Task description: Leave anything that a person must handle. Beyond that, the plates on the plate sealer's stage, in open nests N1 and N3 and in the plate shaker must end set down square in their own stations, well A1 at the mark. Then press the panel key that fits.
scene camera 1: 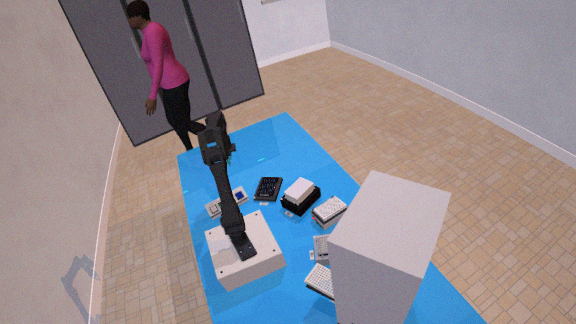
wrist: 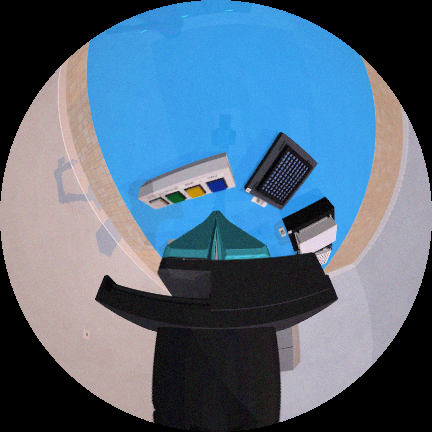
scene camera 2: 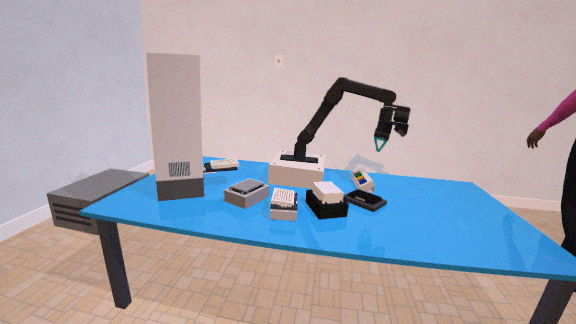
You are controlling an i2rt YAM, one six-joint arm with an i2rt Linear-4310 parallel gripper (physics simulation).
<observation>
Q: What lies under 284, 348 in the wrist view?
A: A tall grey cabinet.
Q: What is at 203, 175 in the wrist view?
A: A button box.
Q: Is my gripper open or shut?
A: Shut.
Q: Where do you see a station N3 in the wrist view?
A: At 281, 139
</observation>
